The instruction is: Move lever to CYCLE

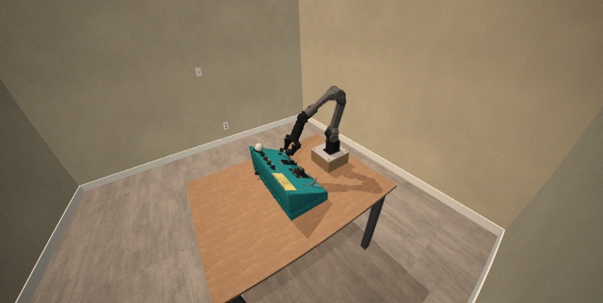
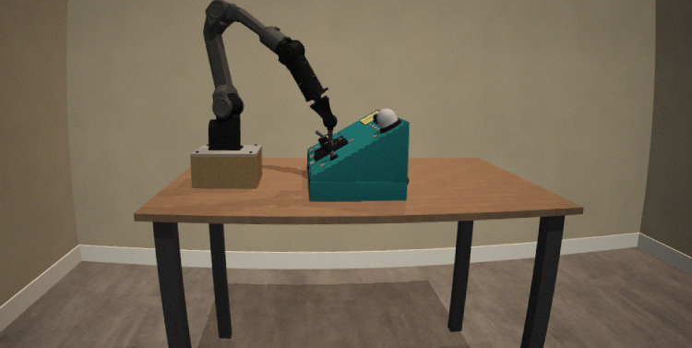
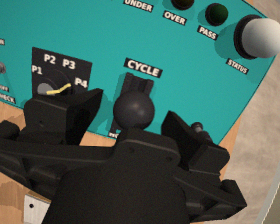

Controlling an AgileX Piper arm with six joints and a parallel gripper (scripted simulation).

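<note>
Now: hand 80 mm above the teal console, 60 mm to the right of it and 40 mm short of it. From my hand the other things lie so: rotary selector 110 mm to the left, 70 mm below; toggle 240 mm to the left, 70 mm below, 20 mm behind.
</note>
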